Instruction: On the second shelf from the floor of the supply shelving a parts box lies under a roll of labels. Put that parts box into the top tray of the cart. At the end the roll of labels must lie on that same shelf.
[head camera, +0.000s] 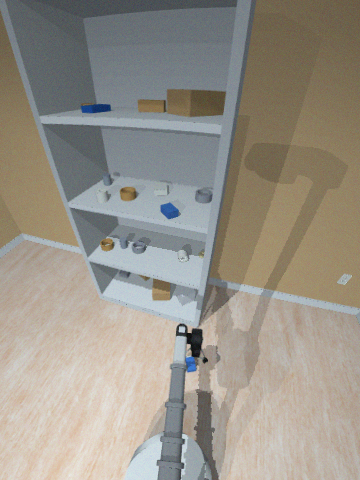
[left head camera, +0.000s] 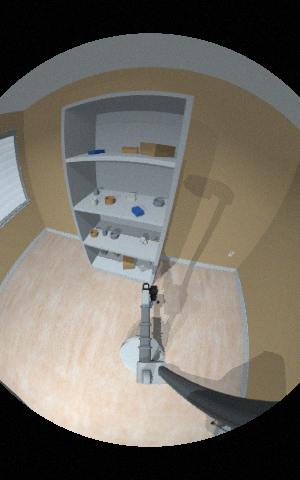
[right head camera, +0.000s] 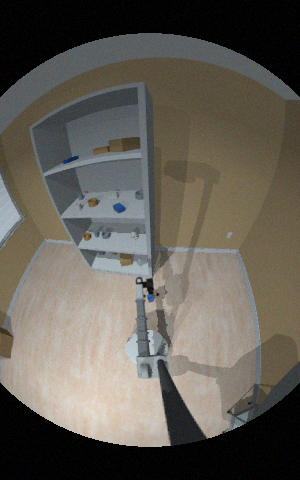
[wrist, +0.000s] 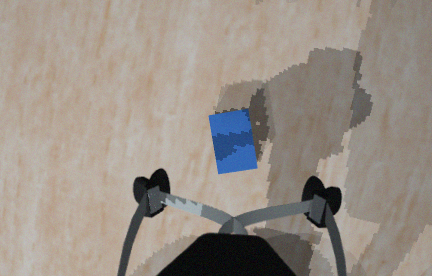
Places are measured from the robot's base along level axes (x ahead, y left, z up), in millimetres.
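Pixels of known places: gripper, fingertip midpoint: (head camera: 193, 360) (left head camera: 150, 302) (right head camera: 150, 295) (wrist: 235, 188).
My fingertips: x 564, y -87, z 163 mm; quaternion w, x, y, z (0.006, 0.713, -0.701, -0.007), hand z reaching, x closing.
Behind a point stands the place of what it marks.
A blue box (head camera: 190, 364) {x 587, y -78, z 12 mm} (left head camera: 150, 304) {x 588, y -107, z 12 mm} (right head camera: 151, 298) {x 577, y -98, z 12 mm} (wrist: 233, 141) {x 596, y -80, z 12 mm} lies on the floor in front of the shelving (head camera: 236, 75) {x 887, y -113, z 1567 mm} (right head camera: 146, 150) {x 887, y -124, z 1430 mm}; it looks like the parts box. My gripper (wrist: 235, 188) {x 564, y -87, z 163 mm} points down above the floor with its fingers wide apart and nothing between them. In the wrist view the box shows just beyond the fingertips, between their lines, slightly turned. A white roll (head camera: 183, 256) {x 1096, y 31, z 565 mm} (left head camera: 144, 240) {x 1099, y 22, z 565 mm} (right head camera: 134, 235) {x 1097, y 28, z 560 mm}, likely the labels, lies on the second shelf from the floor, towards the right; no box shows under it. Part of what looks like the cart (right head camera: 243, 419) shows at lower right.
A brown ring (head camera: 107, 244) {x 1156, y 607, z 556 mm}, a grey ring (head camera: 139, 247) {x 1154, y 360, z 554 mm} and a small grey cylinder (head camera: 124, 243) {x 1192, y 486, z 558 mm} share the roll's shelf. A brown box (head camera: 161, 290) {x 1096, y 200, z 148 mm} stands on the bottom shelf. Another blue box (head camera: 169, 210) {x 972, y 111, z 1002 mm} lies one shelf higher. A brown box (right head camera: 5, 343) {x -479, y 2195, z 115 mm} stands at the far left.
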